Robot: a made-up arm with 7 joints. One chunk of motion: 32 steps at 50 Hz.
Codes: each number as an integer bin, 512 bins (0 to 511) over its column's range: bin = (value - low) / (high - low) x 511, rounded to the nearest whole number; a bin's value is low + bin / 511 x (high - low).
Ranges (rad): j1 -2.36..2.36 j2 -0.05..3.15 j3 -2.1..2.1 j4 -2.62..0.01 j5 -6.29..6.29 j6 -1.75..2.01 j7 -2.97..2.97
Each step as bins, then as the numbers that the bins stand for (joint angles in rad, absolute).
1 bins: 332 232 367 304 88 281 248
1 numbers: 0.7066 1.4028 0.9164 -1.0554 -4.1236 0.3176 -0.0872
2 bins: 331 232 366 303 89 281 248
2 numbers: 0.6974 1.4028 0.9082 -1.0605 -4.0990 0.3176 -0.0872
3 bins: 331 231 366 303 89 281 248
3 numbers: 0.6974 1.3966 0.9082 -1.0605 -4.0990 0.3176 -0.0872
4 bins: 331 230 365 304 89 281 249
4 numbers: 0.6974 1.3903 0.9000 -1.0554 -4.0990 0.3176 -0.0756
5 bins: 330 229 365 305 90 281 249
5 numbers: 0.6881 1.3841 0.9000 -1.0502 -4.0743 0.3176 -0.0756
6 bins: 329 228 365 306 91 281 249
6 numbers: 0.6789 1.3778 0.9000 -1.0451 -4.0497 0.3176 -0.0756
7 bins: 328 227 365 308 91 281 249
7 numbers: 0.6697 1.3715 0.9000 -1.0348 -4.0497 0.3176 -0.0756
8 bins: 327 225 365 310 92 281 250
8 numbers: 0.6604 1.3590 0.9000 -1.0245 -4.0251 0.3176 -0.0639
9 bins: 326 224 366 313 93 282 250
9 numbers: 0.6512 1.3527 0.9082 -1.0091 -4.0005 0.3250 -0.0639
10 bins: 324 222 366 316 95 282 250
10 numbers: 0.6327 1.3402 0.9082 -0.9936 -3.9513 0.3250 -0.0639
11 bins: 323 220 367 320 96 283 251
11 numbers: 0.6235 1.3277 0.9164 -0.9730 -3.9266 0.3323 -0.0523
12 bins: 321 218 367 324 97 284 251
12 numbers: 0.6050 1.3152 0.9164 -0.9524 -3.9020 0.3397 -0.0523
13 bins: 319 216 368 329 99 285 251
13 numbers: 0.5865 1.3026 0.9247 -0.9267 -3.8528 0.3471 -0.0523
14 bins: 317 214 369 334 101 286 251
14 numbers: 0.5681 1.2901 0.9329 -0.9010 -3.8035 0.3544 -0.0523
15 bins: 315 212 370 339 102 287 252
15 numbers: 0.5496 1.2776 0.9411 -0.8752 -3.7789 0.3618 -0.0407
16 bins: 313 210 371 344 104 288 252
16 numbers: 0.5311 1.2651 0.9493 -0.8495 -3.7297 0.3691 -0.0407
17 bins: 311 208 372 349 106 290 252
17 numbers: 0.5126 1.2525 0.9575 -0.8238 -3.6805 0.3839 -0.0407
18 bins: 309 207 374 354 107 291 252
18 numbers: 0.4942 1.2463 0.9740 -0.7980 -3.6558 0.3912 -0.0407
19 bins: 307 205 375 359 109 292 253
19 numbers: 0.4757 1.2338 0.9822 -0.7723 -3.6066 0.3986 -0.0291
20 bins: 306 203 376 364 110 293 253
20 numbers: 0.4665 1.2212 0.9904 -0.7466 -3.5820 0.4059 -0.0291
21 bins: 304 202 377 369 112 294 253
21 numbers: 0.4480 1.2150 0.9986 -0.7208 -3.5327 0.4133 -0.0291
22 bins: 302 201 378 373 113 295 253
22 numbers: 0.4295 1.2087 1.0068 -0.7003 -3.5081 0.4206 -0.0291
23 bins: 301 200 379 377 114 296 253
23 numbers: 0.4203 1.2024 1.0151 -0.6797 -3.4835 0.4280 -0.0291
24 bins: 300 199 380 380 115 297 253
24 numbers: 0.4110 1.1962 1.0233 -0.6642 -3.4589 0.4354 -0.0291
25 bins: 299 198 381 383 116 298 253
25 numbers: 0.4018 1.1899 1.0315 -0.6488 -3.4343 0.4427 -0.0291
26 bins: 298 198 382 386 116 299 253
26 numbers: 0.3926 1.1899 1.0397 -0.6333 -3.4343 0.4501 -0.0291
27 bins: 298 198 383 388 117 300 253
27 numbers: 0.3926 1.1899 1.0479 -0.6231 -3.4096 0.4574 -0.0291
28 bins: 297 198 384 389 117 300 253
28 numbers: 0.3833 1.1899 1.0562 -0.6179 -3.4096 0.4574 -0.0291
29 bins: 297 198 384 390 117 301 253
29 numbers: 0.3833 1.1899 1.0562 -0.6128 -3.4096 0.4648 -0.0291
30 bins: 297 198 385 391 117 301 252
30 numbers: 0.3833 1.1899 1.0644 -0.6076 -3.4096 0.4648 -0.0407
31 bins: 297 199 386 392 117 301 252
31 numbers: 0.3833 1.1962 1.0726 -0.6025 -3.4096 0.4648 -0.0407
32 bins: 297 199 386 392 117 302 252
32 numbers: 0.3833 1.1962 1.0726 -0.6025 -3.4096 0.4722 -0.0407
